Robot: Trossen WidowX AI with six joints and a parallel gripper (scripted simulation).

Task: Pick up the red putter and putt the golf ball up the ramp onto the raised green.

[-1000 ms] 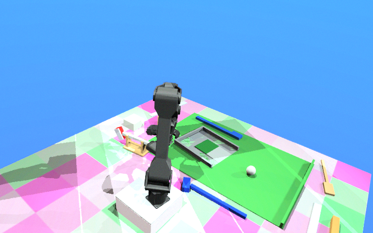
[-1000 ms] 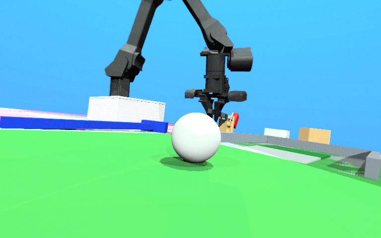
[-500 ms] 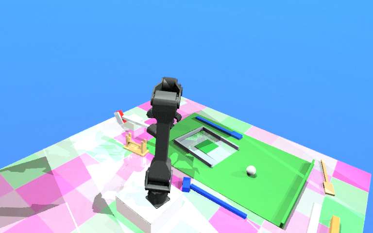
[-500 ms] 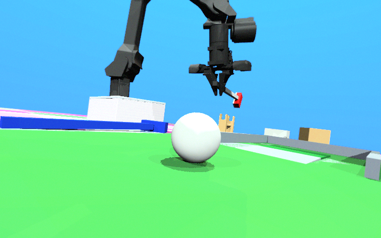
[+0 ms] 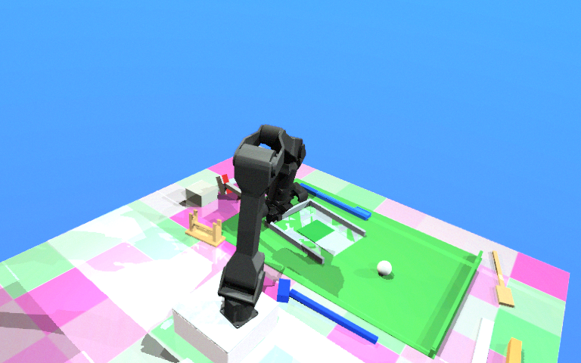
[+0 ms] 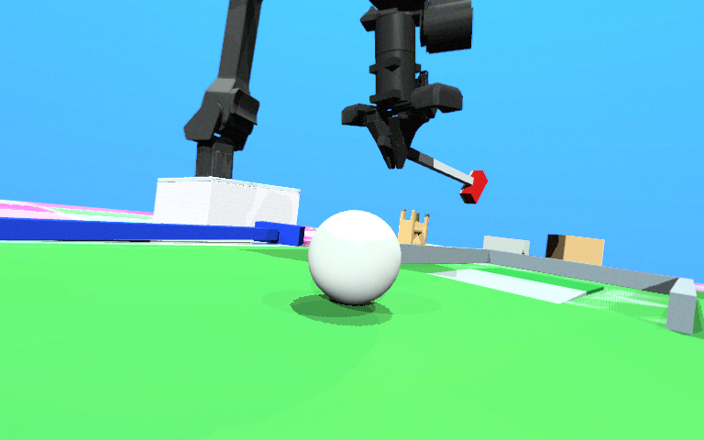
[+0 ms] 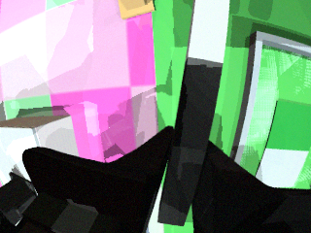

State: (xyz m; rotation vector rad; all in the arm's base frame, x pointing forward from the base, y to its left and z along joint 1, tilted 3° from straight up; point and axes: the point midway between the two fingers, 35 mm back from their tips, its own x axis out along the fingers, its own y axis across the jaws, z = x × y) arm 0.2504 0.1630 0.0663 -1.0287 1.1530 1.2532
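The blue putter is 50 mm behind my gripper tip, 250 mm to the right of it and 110 mm below it. Round my gripper tip: red putter 120 mm to the left, 20 mm above; tan rack 90 mm behind, 190 mm to the left, 90 mm below; green mat 230 mm ahead, 120 mm to the right, 120 mm below.
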